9 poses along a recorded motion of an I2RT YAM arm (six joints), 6.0 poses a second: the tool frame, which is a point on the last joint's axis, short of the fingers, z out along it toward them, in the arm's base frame.
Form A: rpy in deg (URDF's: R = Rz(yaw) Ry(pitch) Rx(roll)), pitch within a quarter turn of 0, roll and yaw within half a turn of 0; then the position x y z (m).
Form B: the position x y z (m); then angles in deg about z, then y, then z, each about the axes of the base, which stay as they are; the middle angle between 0 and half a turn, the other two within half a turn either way. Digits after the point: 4 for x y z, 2 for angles.
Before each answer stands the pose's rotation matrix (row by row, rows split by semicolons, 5 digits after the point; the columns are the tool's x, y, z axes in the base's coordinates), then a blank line. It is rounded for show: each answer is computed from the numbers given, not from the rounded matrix.
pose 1, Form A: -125.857 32.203 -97.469 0.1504 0.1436 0.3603
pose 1, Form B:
-0.10999 -0.52465 0.84418; -0.83899 0.50440 0.20416; -0.53292 -0.68580 -0.49565

0.1504 0.1436 0.3603 -52.15 119.71 13.60
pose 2, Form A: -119.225 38.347 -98.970 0.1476 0.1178 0.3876
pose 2, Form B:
-0.12228 -0.39785 0.90927; -0.77468 0.61095 0.16314; -0.62042 -0.68444 -0.38291

0.1476 0.1178 0.3876 -47.81 112.51 10.17
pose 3, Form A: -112.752 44.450 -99.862 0.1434 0.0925 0.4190
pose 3, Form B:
-0.12227 -0.27042 0.95495; -0.70331 0.70249 0.10888; -0.70029 -0.65831 -0.27608

0.1434 0.0925 0.4190 -43.23 106.03 6.50
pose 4, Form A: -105.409 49.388 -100.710 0.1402 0.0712 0.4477
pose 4, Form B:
-0.12097 -0.12507 0.98475; -0.63959 0.76848 0.01904; -0.75913 -0.62753 -0.17296

0.1402 0.0712 0.4477 -39.58 99.96 1.11
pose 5, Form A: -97.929 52.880 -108.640 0.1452 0.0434 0.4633
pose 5, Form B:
-0.19289 0.12171 0.97364; -0.57183 0.79241 -0.21234; -0.79737 -0.59772 -0.08325

0.1452 0.0434 0.4633 -36.86 94.78 -12.30
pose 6, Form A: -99.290 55.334 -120.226 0.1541 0.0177 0.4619
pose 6, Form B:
-0.28634 0.26913 0.91955; -0.49146 0.78261 -0.38209; -0.82248 -0.56133 -0.09182

0.1541 0.0177 0.4619 -34.31 95.27 -22.56
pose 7, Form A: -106.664 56.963 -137.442 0.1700 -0.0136 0.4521
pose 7, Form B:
-0.40158 0.39762 0.82501; -0.36873 0.75440 -0.54307; -0.83832 -0.52228 -0.15634

0.1700 -0.0136 0.4521 -31.92 98.99 -33.36
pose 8, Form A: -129.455 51.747 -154.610 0.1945 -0.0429 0.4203
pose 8, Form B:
-0.55933 0.27529 0.78189; -0.26547 0.83408 -0.48357; -0.78528 -0.47805 -0.39344

0.1945 -0.0429 0.4203 -31.33 113.17 -31.74
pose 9, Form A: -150.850 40.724 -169.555 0.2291 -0.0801 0.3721
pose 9, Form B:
-0.74530 0.15419 0.64865; -0.13739 0.91649 -0.37573; -0.65242 -0.36915 -0.66188

0.2291 -0.0801 0.3721 -29.50 131.44 -30.08
